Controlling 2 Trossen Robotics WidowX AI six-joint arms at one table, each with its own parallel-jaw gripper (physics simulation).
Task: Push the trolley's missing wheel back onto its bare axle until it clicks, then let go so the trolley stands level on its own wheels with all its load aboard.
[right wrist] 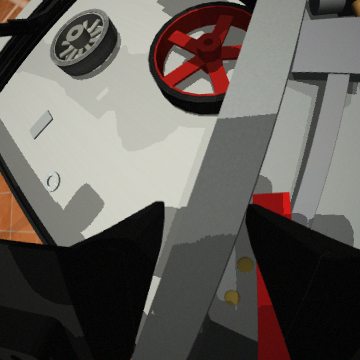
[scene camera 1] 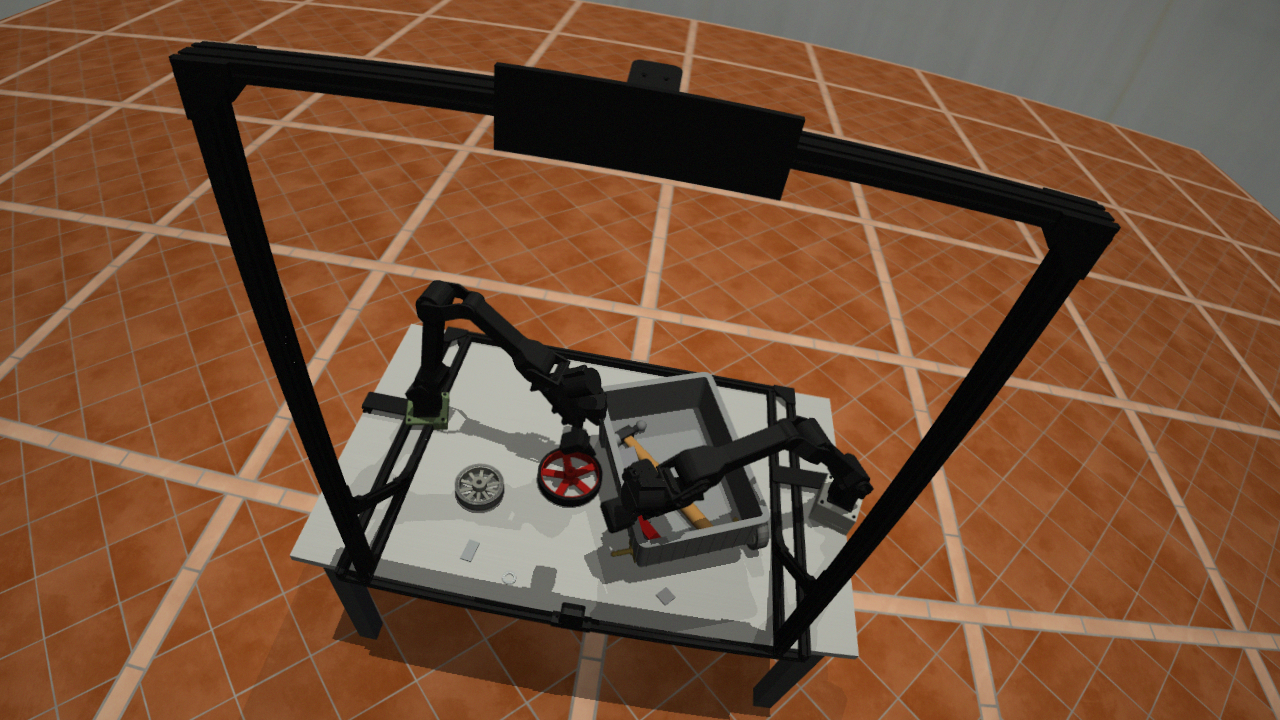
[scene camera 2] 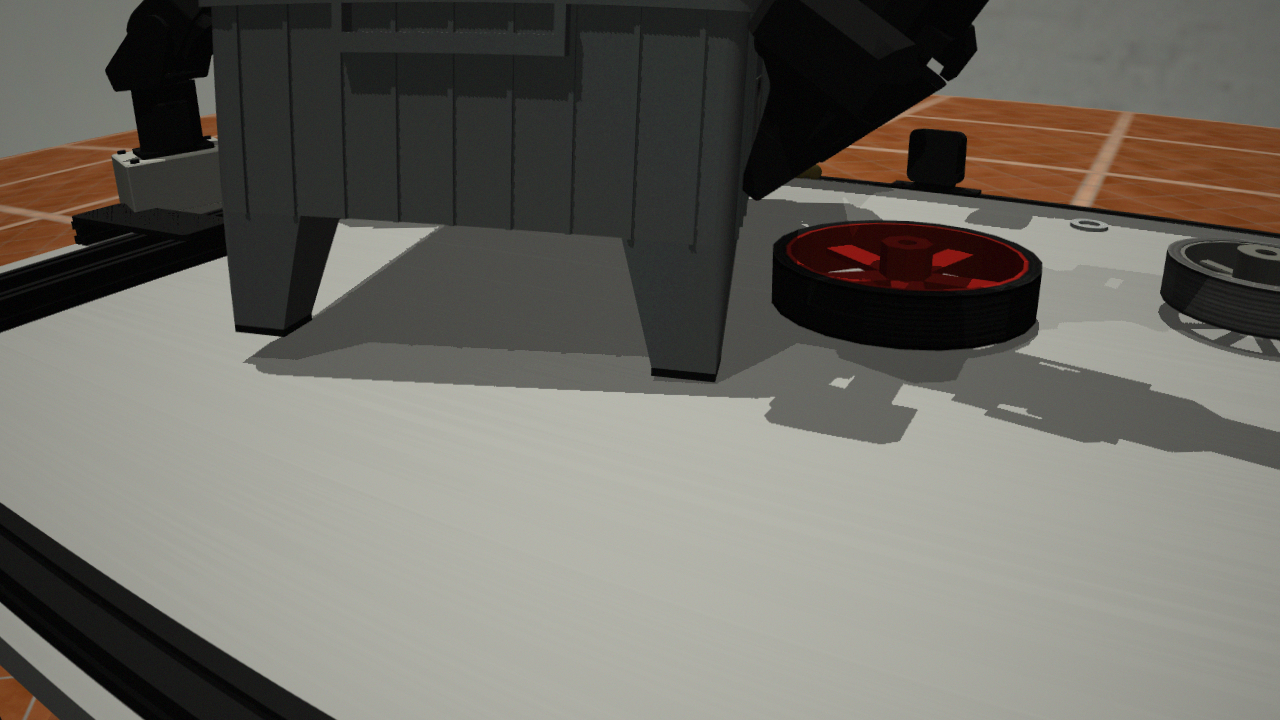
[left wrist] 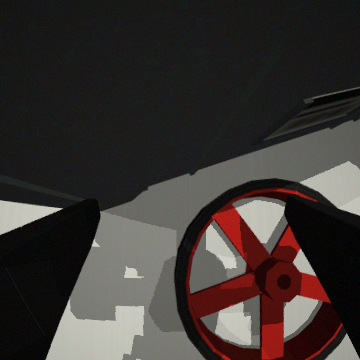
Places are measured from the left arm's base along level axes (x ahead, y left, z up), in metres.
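Pixels of known places: left gripper, fingertip midpoint: [scene camera 1: 596,439] [scene camera 2: 784,174] [left wrist: 193,206]; right gripper, fingertip midpoint: [right wrist: 205,210]; left arm's base at its link origin: [scene camera 1: 427,407]; right arm's base at its link origin: [scene camera 1: 842,496] [scene camera 2: 173,150].
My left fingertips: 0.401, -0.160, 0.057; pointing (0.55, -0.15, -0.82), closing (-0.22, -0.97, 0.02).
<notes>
Ahead of a thing's pixels: the offset from my left fingertips to its top centre, as dx, dy, dz. "spot": to the spot under its first point.
The grey trolley {spot: +0.180, -0.299, +0.004} [scene camera 1: 698,548] [scene camera 2: 456,134] [left wrist: 125,100] [right wrist: 240,130] carries a hammer [scene camera 1: 671,483] and a red-handled tool {+0.085, -0.243, +0.001} [scene camera 1: 648,528] [right wrist: 272,205]. A brass axle stub {spot: +0.029, -0.270, -0.044} [scene camera 1: 622,552] [scene camera 2: 812,170] sticks out at its lower left corner in scene camera 1. A red spoked wheel with black tyre {-0.063, -0.053, -0.045} [scene camera 1: 569,476] [scene camera 2: 906,259] [left wrist: 280,282] [right wrist: 209,45] lies flat beside the trolley. My left gripper [scene camera 1: 575,440] [left wrist: 193,206] is open and empty, low between trolley and wheel. My right gripper [scene camera 1: 617,514] [right wrist: 205,210] is shut on the trolley's rim.
A smaller grey spoked wheel {-0.270, -0.077, -0.041} [scene camera 1: 478,486] [scene camera 2: 1230,295] [right wrist: 77,40] lies left of the red one in scene camera 1. A small ring {-0.209, -0.291, -0.083} [scene camera 1: 509,578] [scene camera 2: 1089,224] [right wrist: 52,181], a flat plate {-0.291, -0.224, -0.083} [scene camera 1: 469,550] [right wrist: 41,124] and a grey square {spot: +0.113, -0.358, -0.083} [scene camera 1: 665,595] lie toward the front edge.
</notes>
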